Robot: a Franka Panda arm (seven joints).
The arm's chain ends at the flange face. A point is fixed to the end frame.
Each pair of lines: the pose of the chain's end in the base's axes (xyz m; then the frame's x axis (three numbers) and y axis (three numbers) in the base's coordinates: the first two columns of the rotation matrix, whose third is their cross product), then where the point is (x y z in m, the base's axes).
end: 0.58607 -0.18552 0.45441 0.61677 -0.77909 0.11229 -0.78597 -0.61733 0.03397
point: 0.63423 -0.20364 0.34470
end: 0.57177 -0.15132 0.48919 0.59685 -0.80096 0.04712 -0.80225 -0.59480 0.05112
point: 0.61350 -0.16619 0.37639
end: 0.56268 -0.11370 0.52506 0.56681 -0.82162 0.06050 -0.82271 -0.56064 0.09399
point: 0.60065 -0.13418 0.41182
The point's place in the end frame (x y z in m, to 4 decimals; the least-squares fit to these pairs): 0.0315 -0.0304 0.1130
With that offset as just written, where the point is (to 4 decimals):
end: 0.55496 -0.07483 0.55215 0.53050 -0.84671 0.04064 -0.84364 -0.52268 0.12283
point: 0.5880 -0.0968 0.4376
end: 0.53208 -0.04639 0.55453 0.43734 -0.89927 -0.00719 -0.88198 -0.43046 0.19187
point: 0.5528 -0.0704 0.4376
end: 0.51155 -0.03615 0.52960 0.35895 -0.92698 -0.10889 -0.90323 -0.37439 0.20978
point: 0.5237 -0.0514 0.4100
